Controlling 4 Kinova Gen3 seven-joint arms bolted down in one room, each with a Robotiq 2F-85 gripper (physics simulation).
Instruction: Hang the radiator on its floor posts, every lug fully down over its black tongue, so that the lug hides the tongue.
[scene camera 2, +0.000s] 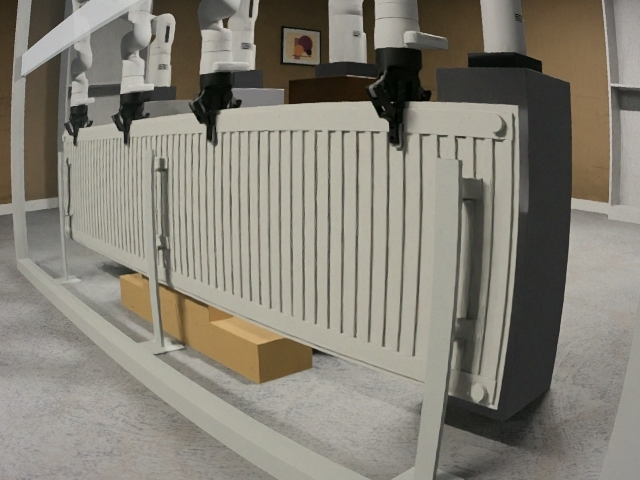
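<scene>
The long white ribbed radiator (296, 206) stands upright behind the white floor posts, at the right (443, 258), in the middle (153, 232) and at the far left (63, 217). At the right post, the upper lug (471, 189) and lower lug (465, 329) show no black tongue. At the middle post, the upper lug (161, 164) and lower lug (162, 241) show no clear black; the far-left lugs are too small to judge. The right gripper (394, 124), centre gripper (210, 125), left gripper (125, 127) and far-left gripper (75, 130) are shut on the radiator's top edge; their rear fingers are hidden.
Stepped tan blocks (281, 359) lie on the floor under the radiator. A pale frame rail (206, 405) crosses the foreground, with an upright (19, 170) at left. A dark grey pedestal (545, 206) stands behind the radiator's right end; more arm pedestals stand behind it.
</scene>
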